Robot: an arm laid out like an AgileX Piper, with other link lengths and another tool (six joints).
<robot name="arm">
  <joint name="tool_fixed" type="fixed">
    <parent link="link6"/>
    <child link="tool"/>
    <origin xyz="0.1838 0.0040 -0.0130" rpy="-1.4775 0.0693 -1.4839"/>
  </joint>
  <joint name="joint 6" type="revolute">
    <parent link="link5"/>
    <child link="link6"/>
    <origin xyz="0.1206 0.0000 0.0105" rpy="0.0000 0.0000 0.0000"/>
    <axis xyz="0.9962 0 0.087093"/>
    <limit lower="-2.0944" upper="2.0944"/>
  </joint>
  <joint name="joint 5" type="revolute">
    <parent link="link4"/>
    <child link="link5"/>
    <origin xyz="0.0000 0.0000 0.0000" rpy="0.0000 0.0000 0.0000"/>
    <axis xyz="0 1 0"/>
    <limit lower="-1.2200" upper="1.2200"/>
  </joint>
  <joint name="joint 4" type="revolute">
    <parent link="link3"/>
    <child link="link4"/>
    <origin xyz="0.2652 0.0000 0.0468" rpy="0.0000 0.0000 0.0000"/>
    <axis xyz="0.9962 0 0.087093"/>
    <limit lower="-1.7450" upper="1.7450"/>
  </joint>
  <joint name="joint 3" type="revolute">
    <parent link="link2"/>
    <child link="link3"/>
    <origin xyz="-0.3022 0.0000 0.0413" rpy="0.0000 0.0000 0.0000"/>
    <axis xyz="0 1 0"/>
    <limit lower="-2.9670" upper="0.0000"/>
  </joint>
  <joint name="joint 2" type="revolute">
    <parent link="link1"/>
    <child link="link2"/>
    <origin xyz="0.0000 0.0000 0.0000" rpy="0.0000 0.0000 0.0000"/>
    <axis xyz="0 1 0"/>
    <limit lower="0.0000" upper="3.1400"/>
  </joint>
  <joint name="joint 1" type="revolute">
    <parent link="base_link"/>
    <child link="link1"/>
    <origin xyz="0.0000 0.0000 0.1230" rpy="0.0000 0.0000 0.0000"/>
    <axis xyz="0 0 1"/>
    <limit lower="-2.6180" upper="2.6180"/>
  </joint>
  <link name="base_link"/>
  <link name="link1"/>
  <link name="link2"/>
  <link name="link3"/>
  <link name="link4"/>
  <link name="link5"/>
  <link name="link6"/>
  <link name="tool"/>
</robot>
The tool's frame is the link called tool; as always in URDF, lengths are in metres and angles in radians.
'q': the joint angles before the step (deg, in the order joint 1, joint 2, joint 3, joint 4, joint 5, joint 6). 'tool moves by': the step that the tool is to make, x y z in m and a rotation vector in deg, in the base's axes. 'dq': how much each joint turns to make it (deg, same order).
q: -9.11 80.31 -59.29 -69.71 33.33 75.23
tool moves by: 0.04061 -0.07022 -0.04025 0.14 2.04 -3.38
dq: -8.88 14.43 -8.68 -5.56 -5.98 3.99
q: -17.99 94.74 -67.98 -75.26 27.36 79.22
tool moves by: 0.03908 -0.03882 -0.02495 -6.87 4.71 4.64
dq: -3.37 10.16 -6.25 -13.09 -4.29 2.75
